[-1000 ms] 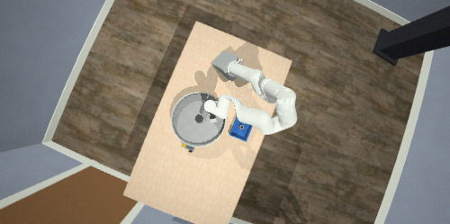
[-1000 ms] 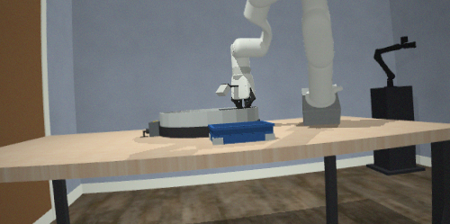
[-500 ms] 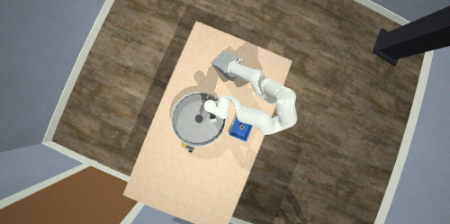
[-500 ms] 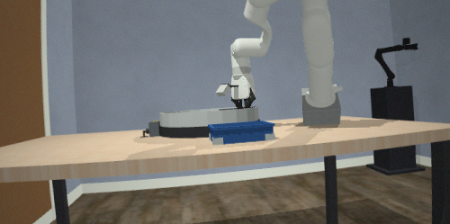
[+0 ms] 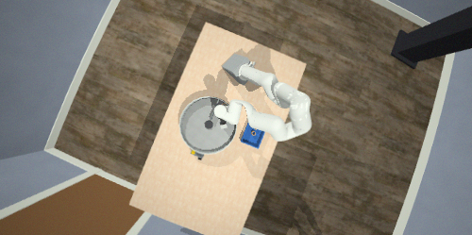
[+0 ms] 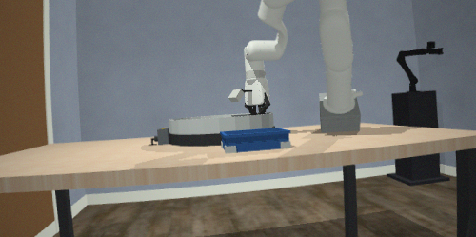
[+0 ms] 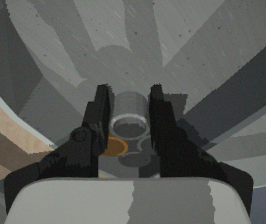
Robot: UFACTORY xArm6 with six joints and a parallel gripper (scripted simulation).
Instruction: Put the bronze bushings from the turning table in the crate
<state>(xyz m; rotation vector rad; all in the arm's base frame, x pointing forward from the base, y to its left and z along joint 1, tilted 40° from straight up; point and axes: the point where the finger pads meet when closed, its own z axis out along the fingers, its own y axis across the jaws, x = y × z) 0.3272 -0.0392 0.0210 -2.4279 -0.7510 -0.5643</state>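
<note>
Right now the grey turning table is 14 cm ahead of my hand, 4 cm to the right of it and 3 cm below it. The rest, counted from my hand: blue crate: 5 cm ahead, 29 cm to the left, 5 cm below.
</note>
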